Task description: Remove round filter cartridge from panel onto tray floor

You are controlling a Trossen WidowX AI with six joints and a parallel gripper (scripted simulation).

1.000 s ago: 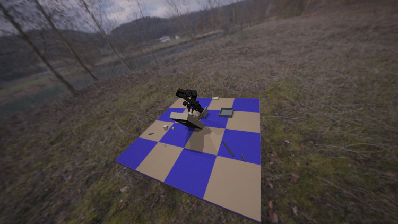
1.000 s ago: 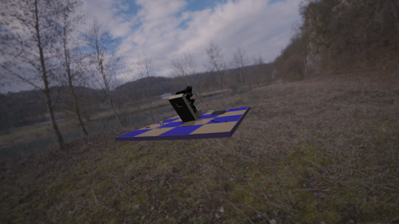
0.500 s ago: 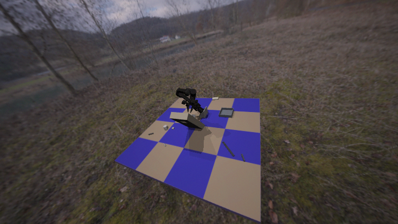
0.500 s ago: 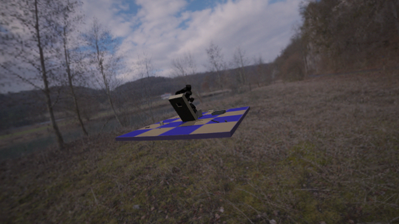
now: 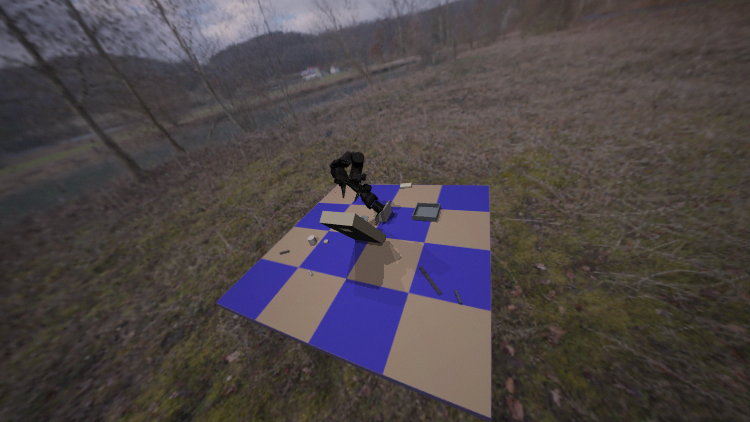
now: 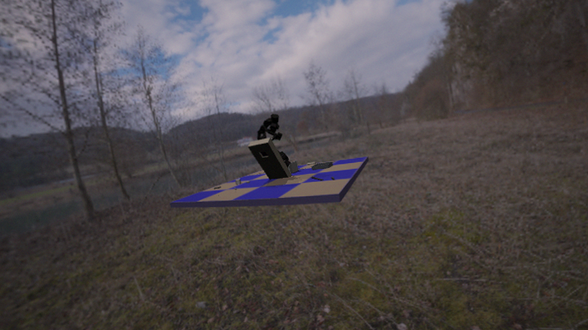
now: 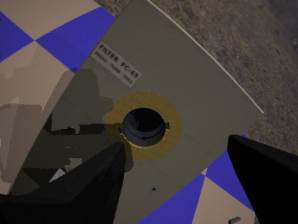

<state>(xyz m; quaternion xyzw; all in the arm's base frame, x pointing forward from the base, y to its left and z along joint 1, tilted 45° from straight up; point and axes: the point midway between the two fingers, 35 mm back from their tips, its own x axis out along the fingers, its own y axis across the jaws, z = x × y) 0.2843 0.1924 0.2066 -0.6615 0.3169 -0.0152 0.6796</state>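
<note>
Right now the round grey filter cartridge is 14 cm below my gripper tip and 3 cm behind it. The rest, counted from my gripper tip: square grey tray (36 cm behind, 32 cm below, 29 cm to the left); tan service panel (16 cm below, 2 cm ahead).
</note>
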